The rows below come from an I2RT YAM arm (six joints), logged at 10 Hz.
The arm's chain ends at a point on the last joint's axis. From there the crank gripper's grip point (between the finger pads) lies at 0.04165 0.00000 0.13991 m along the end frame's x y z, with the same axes.
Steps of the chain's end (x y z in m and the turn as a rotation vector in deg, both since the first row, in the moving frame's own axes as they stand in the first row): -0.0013 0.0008 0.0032 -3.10 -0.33 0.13; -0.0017 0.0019 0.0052 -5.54 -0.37 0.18; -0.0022 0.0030 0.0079 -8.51 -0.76 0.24; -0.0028 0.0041 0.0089 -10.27 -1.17 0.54; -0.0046 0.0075 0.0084 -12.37 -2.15 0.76; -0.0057 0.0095 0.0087 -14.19 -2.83 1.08; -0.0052 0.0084 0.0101 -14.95 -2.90 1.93; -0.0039 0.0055 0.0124 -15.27 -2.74 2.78; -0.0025 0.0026 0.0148 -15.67 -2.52 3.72; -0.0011 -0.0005 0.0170 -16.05 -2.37 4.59; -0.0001 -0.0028 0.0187 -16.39 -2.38 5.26; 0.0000 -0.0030 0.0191 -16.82 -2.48 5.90
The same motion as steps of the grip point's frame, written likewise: -0.0021 0.0085 0.0032 -3.10 -0.33 0.13; -0.0026 0.0155 0.0048 -5.54 -0.37 0.18; -0.0041 0.0239 0.0069 -8.51 -0.76 0.24; -0.0058 0.0295 0.0074 -10.27 -1.17 0.54; -0.0100 0.0381 0.0065 -12.37 -2.15 0.76; -0.0129 0.0447 0.0062 -14.19 -2.83 1.08; -0.0129 0.0460 0.0071 -14.95 -2.90 1.93; -0.0115 0.0444 0.0090 -15.27 -2.74 2.78; -0.0099 0.0431 0.0109 -15.67 -2.52 3.72; -0.0085 0.0414 0.0127 -16.05 -2.37 4.59; -0.0079 0.0404 0.0141 -16.39 -2.38 5.26; -0.0083 0.0416 0.0141 -16.82 -2.48 5.90
